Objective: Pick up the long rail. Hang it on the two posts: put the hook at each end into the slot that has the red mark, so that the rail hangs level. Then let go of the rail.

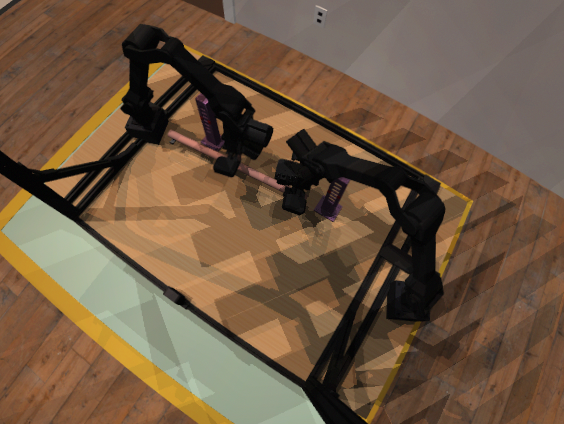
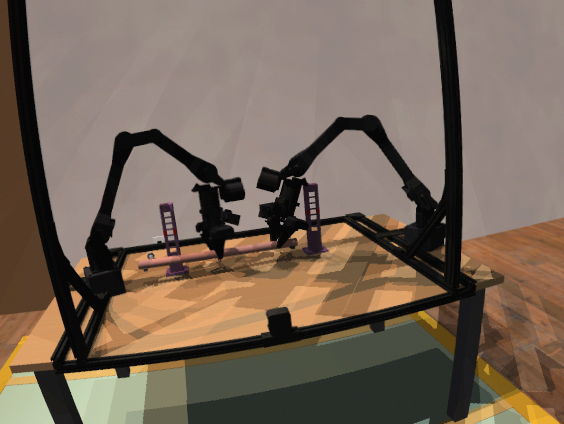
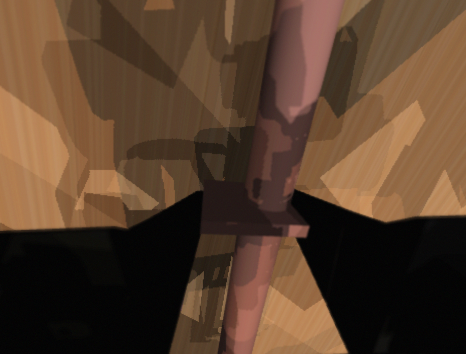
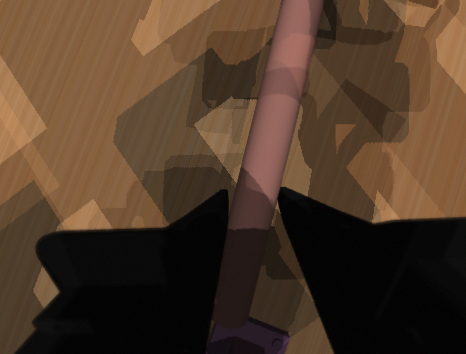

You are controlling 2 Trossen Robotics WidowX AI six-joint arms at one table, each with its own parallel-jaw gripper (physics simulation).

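Places are measured from the left arm's base along level axes (x ahead, y left, z up), in metres.
Pixels of known places: left gripper, fingertip midpoint: (image 1: 236,164) (image 2: 218,257) (image 3: 243,196); right gripper, fingertip midpoint: (image 1: 285,190) (image 2: 275,247) (image 4: 252,195); left arm's base at its link origin: (image 1: 143,117) (image 2: 101,268); right arm's base at its link origin: (image 1: 412,300).
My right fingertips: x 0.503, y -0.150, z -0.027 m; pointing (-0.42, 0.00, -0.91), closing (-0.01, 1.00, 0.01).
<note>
Ahead of a thing's pixels: the offset from my right fingertips to its top centre. "pt": to the spot under its first point.
The long pink rail @[0.051 m left, 0.164 m back, 0.035 m up] (image 1: 196,147) (image 2: 247,249) (image 3: 295,70) (image 4: 277,123) lies low over the wooden table, running between the two purple posts. My left gripper (image 1: 226,166) (image 2: 219,252) (image 3: 243,196) is shut on the rail at a flat tab near its middle. My right gripper (image 1: 294,202) (image 2: 282,243) (image 4: 252,195) is shut on the rail near its end by the right post. The left post @[0.151 m left, 0.270 m back, 0.169 m up] (image 1: 209,119) (image 2: 168,235) stands just behind the rail. The right post @[0.011 m right, 0.141 m ahead, 0.169 m up] (image 1: 334,195) (image 2: 311,219) stands just beyond the rail's end. Each post has a column of slots with a red mark at one slot.
A black frame (image 1: 339,130) (image 2: 364,315) borders the table. A black clamp @[pt 0.370 m right, 0.225 m back, 0.008 m up] (image 1: 175,296) (image 2: 279,320) sits on the front edge. A tall black pole (image 2: 450,126) rises at the front right corner. The arm bases stand at the table's two ends.
</note>
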